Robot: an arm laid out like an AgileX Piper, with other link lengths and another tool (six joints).
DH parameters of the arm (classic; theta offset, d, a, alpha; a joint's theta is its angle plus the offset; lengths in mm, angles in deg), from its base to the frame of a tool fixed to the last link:
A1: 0 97.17 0 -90
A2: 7.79 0 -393.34 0
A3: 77.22 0 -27.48 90
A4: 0 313.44 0 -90
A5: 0 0 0 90
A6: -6 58.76 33.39 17.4
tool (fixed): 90 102.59 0 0
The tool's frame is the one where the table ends.
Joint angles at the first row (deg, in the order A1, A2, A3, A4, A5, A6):
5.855, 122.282, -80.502, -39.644, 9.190, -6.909
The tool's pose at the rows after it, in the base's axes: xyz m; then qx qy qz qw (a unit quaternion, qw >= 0):
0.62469 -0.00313 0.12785 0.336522 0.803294 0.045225 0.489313
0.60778 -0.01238 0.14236 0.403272 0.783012 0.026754 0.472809
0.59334 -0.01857 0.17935 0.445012 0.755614 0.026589 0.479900
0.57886 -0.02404 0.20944 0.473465 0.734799 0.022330 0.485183
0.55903 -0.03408 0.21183 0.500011 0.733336 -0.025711 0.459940
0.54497 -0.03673 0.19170 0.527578 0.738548 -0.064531 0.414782
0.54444 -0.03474 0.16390 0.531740 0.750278 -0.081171 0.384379
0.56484 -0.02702 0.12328 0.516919 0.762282 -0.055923 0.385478
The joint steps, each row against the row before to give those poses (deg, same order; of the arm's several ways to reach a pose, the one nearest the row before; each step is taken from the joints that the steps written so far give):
0.000, -0.454, -0.001, 1.177, 3.830, 4.441
0.000, -2.222, 0.001, 1.005, 5.586, 6.160
-0.052, -4.064, 0.000, 0.223, 3.486, 4.208
0.001, -3.380, 0.001, -0.002, 3.347, 2.783
-0.001, -0.907, -0.001, 0.891, 7.420, 0.739
0.000, 1.376, 0.000, 3.311, 5.668, -0.207
0.000, 2.662, -0.001, 2.140, 1.171, -1.078
0.000, 4.427, 0.001, -0.324, -6.520, -0.123

